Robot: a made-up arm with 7 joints.
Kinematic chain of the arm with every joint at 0, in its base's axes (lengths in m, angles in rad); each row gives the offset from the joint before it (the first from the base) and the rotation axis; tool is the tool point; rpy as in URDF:
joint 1: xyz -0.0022 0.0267 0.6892 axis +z
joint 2: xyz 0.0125 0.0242 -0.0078 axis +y
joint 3: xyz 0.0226 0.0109 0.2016 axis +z
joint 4: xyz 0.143 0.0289 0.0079 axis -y
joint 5: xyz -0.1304 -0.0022 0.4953 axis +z
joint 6: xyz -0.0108 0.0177 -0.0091 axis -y
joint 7: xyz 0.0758 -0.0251 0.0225 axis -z
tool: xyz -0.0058 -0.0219 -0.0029 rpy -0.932 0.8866 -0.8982
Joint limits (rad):
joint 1: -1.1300..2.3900
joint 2: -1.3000..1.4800
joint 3: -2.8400..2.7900
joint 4: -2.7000..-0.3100
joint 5: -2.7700..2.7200
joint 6: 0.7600..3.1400
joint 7: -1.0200..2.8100
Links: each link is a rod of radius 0.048 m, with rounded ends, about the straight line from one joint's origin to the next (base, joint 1, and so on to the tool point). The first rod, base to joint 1, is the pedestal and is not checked.
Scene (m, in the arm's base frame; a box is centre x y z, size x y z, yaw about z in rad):
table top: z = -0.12
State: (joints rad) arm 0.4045 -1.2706 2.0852 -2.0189 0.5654 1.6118 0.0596
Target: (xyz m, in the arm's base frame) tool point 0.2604 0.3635 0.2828
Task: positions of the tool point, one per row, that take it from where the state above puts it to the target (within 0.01 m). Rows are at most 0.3 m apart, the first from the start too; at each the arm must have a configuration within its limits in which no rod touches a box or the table.
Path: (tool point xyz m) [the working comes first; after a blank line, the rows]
Joints at the target: -0.3717 -1.3000 2.3841 -2.6387 0.5849 1.5212 0.0127
Straight joint move there: clear.

1: -0.1592 0.6003 0.3403
2: 0.0826 0.5258 0.2953
3: 0.2604 0.3635 0.2828

